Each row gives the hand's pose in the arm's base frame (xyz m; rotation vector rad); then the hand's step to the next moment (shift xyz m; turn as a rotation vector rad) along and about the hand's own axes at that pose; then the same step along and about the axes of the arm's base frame.
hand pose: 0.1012 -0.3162 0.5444 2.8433 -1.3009 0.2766
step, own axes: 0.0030 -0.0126 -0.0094 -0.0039 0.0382 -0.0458
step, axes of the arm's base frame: 0.0099 0.0067 0.0106 -0.0385 -0.0187 0.0418
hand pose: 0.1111 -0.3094 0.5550 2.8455 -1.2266 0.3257
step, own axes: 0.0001 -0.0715 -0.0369 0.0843 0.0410 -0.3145
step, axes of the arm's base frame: 0.0450 0.0532 0.0403 -0.0301 -0.0553 0.3221
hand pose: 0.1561 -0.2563 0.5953 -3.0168 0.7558 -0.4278
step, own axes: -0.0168 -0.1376 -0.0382 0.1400 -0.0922 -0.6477
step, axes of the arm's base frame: 0.0394 0.1319 0.0417 -0.0088 0.0578 0.6665
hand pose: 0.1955 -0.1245 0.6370 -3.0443 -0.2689 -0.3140
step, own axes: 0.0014 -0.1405 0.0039 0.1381 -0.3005 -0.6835
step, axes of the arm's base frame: -0.0232 0.1386 0.0036 -0.0552 0.2590 0.7116
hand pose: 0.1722 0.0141 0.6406 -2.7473 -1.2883 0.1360
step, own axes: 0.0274 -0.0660 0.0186 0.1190 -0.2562 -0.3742
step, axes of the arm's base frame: -0.0351 0.0641 -0.0107 -0.0723 0.2335 0.4001
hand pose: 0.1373 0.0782 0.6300 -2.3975 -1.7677 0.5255
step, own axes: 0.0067 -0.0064 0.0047 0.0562 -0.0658 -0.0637
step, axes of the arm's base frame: -0.0057 0.0078 -0.0039 -0.0230 0.0806 0.0672
